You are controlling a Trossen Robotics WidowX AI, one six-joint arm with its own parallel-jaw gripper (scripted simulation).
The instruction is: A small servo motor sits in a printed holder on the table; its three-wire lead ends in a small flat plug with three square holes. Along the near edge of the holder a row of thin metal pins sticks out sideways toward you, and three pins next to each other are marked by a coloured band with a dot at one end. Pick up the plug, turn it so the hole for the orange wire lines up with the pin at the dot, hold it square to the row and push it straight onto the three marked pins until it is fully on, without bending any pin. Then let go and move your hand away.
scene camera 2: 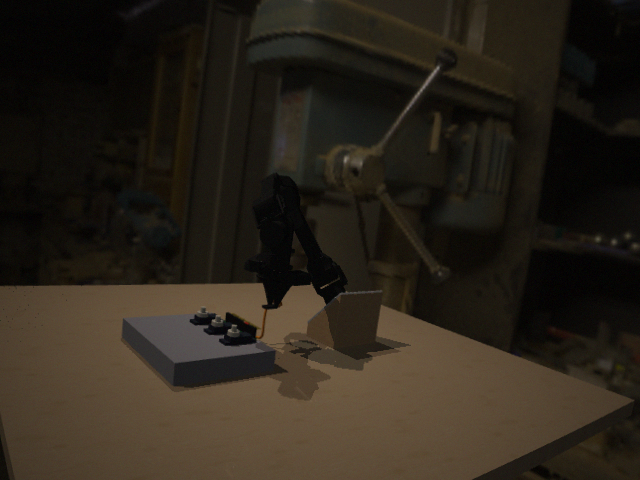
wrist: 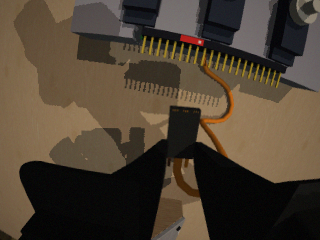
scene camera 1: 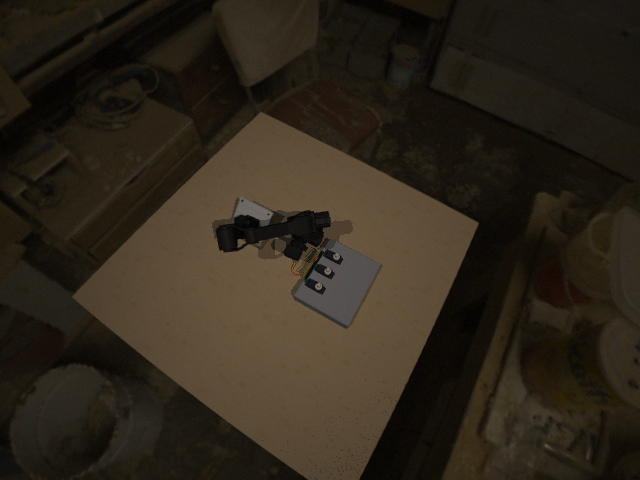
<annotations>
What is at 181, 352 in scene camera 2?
A printed holder.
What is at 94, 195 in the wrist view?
The gripper.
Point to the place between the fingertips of the gripper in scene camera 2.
At 272, 305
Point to a printed holder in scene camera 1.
344, 293
</annotations>
